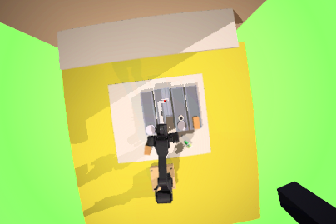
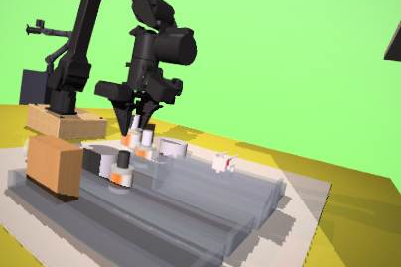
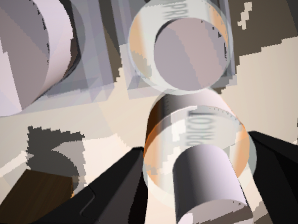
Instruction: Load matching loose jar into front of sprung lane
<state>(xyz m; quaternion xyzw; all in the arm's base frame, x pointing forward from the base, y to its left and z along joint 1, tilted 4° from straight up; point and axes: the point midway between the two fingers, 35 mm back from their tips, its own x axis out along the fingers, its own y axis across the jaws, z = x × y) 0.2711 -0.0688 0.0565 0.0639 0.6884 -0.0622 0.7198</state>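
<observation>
The grey lane is 180 mm ahead of my gripper tip, 60 mm to the right of it and 40 mm below it. Round my gripper tip: red mark (220 mm ahead, 80 mm to the right, 10 mm above).
</observation>
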